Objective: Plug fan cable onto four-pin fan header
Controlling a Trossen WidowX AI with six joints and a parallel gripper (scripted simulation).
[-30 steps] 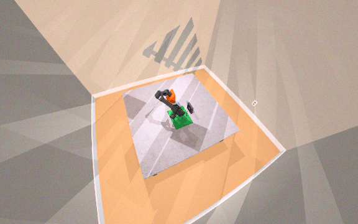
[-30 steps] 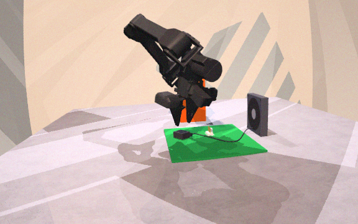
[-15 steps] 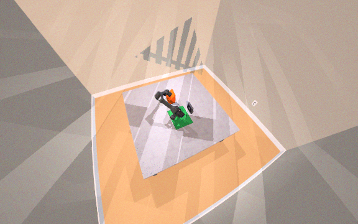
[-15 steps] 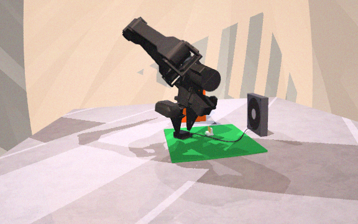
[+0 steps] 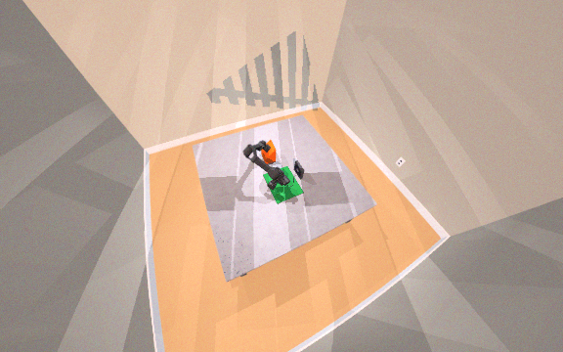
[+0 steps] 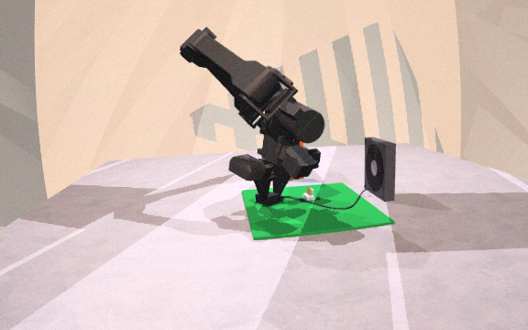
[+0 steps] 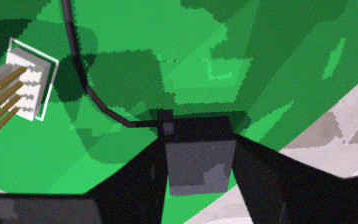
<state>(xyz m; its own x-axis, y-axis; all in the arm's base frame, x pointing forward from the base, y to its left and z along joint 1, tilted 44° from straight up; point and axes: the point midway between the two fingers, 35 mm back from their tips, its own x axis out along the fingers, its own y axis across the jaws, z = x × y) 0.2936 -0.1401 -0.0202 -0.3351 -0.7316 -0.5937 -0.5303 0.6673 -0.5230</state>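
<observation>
My gripper tip is now 10 mm past the white four-pin header, 90 mm to the right of it and 10 mm above it. Also, from my gripper tip: dark fan plug 10 mm behind; green board 40 mm ahead, 70 mm to the left, 20 mm below; black fan 10 mm ahead, 240 mm to the left, 50 mm above.
</observation>
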